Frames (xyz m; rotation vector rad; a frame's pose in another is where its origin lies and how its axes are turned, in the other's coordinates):
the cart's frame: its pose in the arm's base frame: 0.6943 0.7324 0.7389 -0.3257 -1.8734 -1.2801
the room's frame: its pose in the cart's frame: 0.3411 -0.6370 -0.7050 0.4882 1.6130 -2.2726
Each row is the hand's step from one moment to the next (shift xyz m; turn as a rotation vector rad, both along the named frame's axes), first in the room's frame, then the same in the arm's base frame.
Working: the room's frame: its pose in the arm's base frame: 0.4303 -0.2401 0.6789 2.7391 -0.2163 -1.0396

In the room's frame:
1: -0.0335 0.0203 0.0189 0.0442 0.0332 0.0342
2: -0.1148 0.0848 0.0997 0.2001 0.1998 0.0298
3: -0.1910 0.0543 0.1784 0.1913 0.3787 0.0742
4: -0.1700 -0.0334 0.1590 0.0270 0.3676 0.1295
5: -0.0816 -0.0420 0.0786 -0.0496 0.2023 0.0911
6: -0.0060 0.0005 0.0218 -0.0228 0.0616 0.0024
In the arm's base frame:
1: -0.0388 -0.0153 0.0124 0.0078 -0.0460 -0.0452
2: -0.1572 -0.0720 0.0207 0.1156 -0.2391 -0.1015
3: -0.2643 -0.0374 0.0045 0.0680 -0.4167 -0.0853
4: -0.2301 0.0458 -0.0158 -0.0901 -0.3794 -0.0236
5: -0.1103 0.0468 -0.0155 -0.1106 -0.1981 0.0136
6: -0.0190 -0.0022 -0.0120 -0.0225 -0.0553 0.0276

